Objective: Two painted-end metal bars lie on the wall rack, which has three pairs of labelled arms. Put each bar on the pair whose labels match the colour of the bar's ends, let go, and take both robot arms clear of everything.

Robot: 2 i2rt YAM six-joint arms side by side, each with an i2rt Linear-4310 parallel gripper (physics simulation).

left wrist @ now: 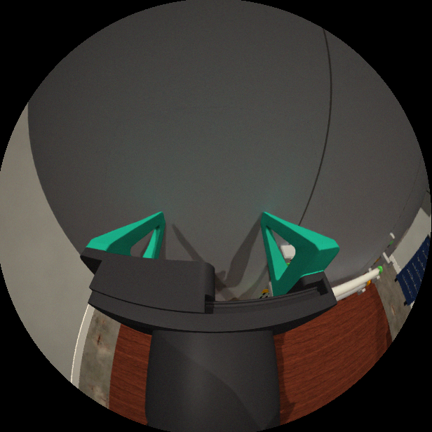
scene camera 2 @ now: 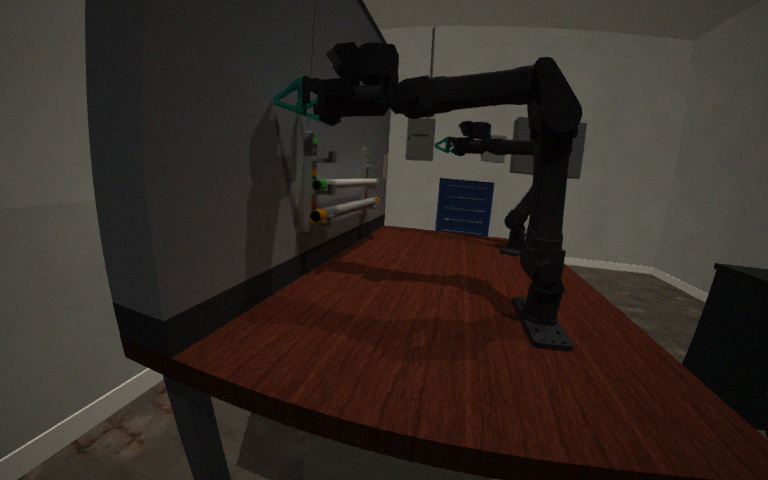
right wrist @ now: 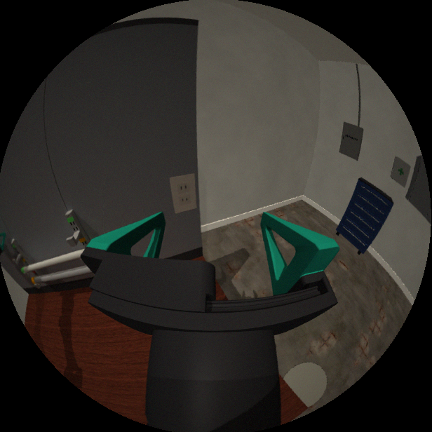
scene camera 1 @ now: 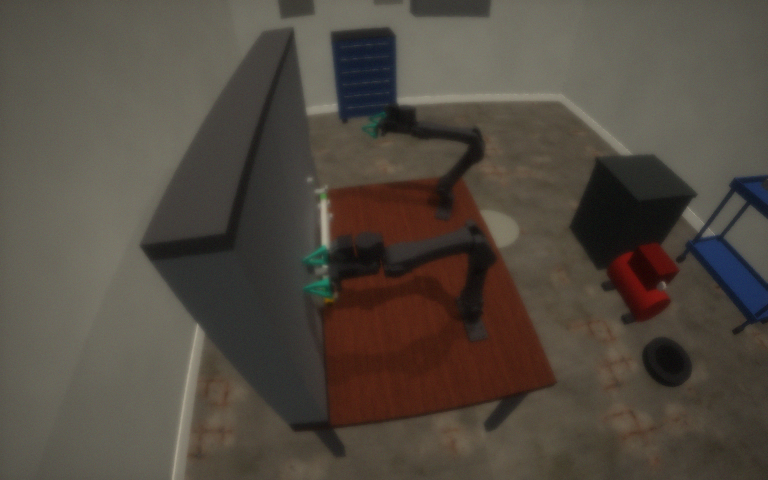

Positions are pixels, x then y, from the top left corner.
Scene:
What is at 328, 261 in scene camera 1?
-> The left gripper.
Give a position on a wall panel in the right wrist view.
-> At 124, 121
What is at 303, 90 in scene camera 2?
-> The left gripper.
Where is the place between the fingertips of the left gripper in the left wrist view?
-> At 212, 217

